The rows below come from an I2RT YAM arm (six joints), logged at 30 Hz.
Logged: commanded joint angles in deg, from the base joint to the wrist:
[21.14 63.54 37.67 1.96 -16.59 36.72]
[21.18 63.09 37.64 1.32 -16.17 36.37]
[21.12 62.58 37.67 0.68 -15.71 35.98]
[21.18 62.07 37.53 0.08 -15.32 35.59]
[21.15 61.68 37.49 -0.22 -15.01 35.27]
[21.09 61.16 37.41 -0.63 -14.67 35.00]
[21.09 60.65 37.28 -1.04 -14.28 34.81]
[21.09 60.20 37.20 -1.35 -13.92 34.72]
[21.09 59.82 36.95 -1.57 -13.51 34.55]
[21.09 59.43 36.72 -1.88 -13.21 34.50]
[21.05 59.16 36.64 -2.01 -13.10 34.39]
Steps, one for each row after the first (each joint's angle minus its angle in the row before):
[0.04 -0.45 -0.03 -0.64 0.42 -0.35]
[-0.06 -0.51 0.03 -0.64 0.46 -0.39]
[0.06 -0.51 -0.14 -0.60 0.39 -0.39]
[-0.03 -0.39 -0.04 -0.30 0.31 -0.32]
[-0.06 -0.52 -0.08 -0.41 0.34 -0.27]
[0.00 -0.51 -0.13 -0.41 0.39 -0.19]
[0.00 -0.45 -0.08 -0.31 0.36 -0.09]
[0.00 -0.38 -0.25 -0.22 0.41 -0.17]
[0.00 -0.39 -0.23 -0.31 0.30 -0.05]
[-0.04 -0.27 -0.08 -0.13 0.11 -0.11]

